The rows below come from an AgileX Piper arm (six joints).
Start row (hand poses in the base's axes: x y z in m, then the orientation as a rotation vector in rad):
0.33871 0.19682 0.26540 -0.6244 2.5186 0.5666
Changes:
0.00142 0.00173 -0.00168 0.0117 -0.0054 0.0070
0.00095 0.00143 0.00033 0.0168 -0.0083 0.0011
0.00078 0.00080 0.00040 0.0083 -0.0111 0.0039
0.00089 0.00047 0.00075 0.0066 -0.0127 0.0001
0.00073 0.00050 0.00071 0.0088 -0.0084 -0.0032
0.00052 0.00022 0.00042 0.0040 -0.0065 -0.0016
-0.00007 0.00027 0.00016 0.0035 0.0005 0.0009
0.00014 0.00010 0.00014 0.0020 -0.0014 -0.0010
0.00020 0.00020 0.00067 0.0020 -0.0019 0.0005
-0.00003 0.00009 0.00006 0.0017 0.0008 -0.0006
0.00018 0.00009 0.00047 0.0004 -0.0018 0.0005
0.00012 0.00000 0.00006 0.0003 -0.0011 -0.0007
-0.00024 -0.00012 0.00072 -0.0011 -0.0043 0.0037
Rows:
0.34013 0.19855 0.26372 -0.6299 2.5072 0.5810
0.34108 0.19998 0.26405 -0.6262 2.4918 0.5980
0.34186 0.20078 0.26445 -0.6297 2.4771 0.6044
0.34275 0.20125 0.26520 -0.6292 2.4623 0.6066
0.34348 0.20175 0.26591 -0.6230 2.4511 0.6120
0.34400 0.20197 0.26633 -0.6204 2.4435 0.6132
0.34393 0.20224 0.26649 -0.6200 2.4422 0.6179
0.34407 0.20234 0.26663 -0.6182 2.4402 0.6192
0.34427 0.20254 0.26730 -0.6183 2.4374 0.6209
0.34424 0.20263 0.26736 -0.6167 2.4375 0.6230
0.34442 0.20272 0.26783 -0.6175 2.4356 0.6229
0.34454 0.20272 0.26789 -0.6167 2.4346 0.6225
0.34430 0.20260 0.26861 -0.6225 2.4305 0.6208

